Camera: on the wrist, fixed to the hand. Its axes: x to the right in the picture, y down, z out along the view.
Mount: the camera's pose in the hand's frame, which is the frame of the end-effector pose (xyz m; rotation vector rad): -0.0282 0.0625 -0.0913 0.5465 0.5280 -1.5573
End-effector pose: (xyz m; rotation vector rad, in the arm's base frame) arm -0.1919 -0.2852 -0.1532 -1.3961 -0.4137 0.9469
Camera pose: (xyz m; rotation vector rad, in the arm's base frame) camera -0.1601 -0.3714 -0.2210 -0.4443 -0.5973 -0.5636
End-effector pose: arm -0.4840 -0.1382 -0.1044 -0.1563 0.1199 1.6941
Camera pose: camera -0.5394 -0.1893 -0.1902 -0.1968 0.6516 0.0104
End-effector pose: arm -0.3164 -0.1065 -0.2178 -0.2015 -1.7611 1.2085
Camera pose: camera -0.2532 -0.0342 -0.2796 0.9324 -0.6217 0.3121
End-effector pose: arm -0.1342 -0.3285 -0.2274 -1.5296 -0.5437 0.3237
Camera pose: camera -0.1018 -0.4189 -0.2891 -0.3179 -0.9394 -1.0246
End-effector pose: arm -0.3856 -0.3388 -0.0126 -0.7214 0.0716 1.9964
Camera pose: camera -0.3850 -0.4244 -0.0882 -0.5828 0.2576 0.2489
